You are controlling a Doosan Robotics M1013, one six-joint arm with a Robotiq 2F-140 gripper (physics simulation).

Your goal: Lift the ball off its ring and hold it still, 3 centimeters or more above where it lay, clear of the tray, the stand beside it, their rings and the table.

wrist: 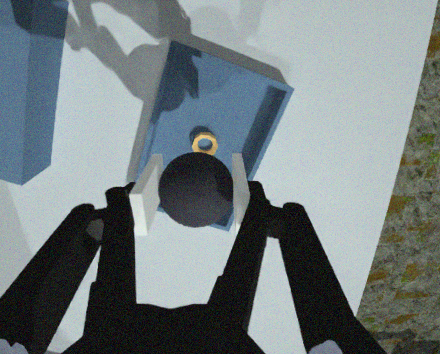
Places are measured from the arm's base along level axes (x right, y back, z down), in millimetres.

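Pixels of known places: gripper, fingertip midpoint: [197,170].
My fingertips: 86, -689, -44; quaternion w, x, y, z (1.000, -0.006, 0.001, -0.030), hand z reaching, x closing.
Behind a point stands the place of what it marks, as x, y, z.
A dark, nearly black ball [195,189] {87, -696, -91} is between the two pale finger pads of my gripper [197,170] {86, -689, -44}, which is shut on it. The ball is held above the blue tray [225,107] {110, -725, 54}, over the tray's near end, and hides part of it. A small orange-yellow ring [213,149] {98, -677, 44} shows on the tray floor just beyond the ball, with a dark shadow behind it. The ball looks well apart from the ring and the tray floor; its exact height cannot be told from this view.
A tall blue block-like stand [37,100] {-83, -730, 18} is at the upper left, partly out of view. The white table top [330,125] {236, -711, 56} lies under the tray, and its curved edge runs down the right side, with a mottled grey floor [405,250] beyond. Arm shadows fall across the tray and table.
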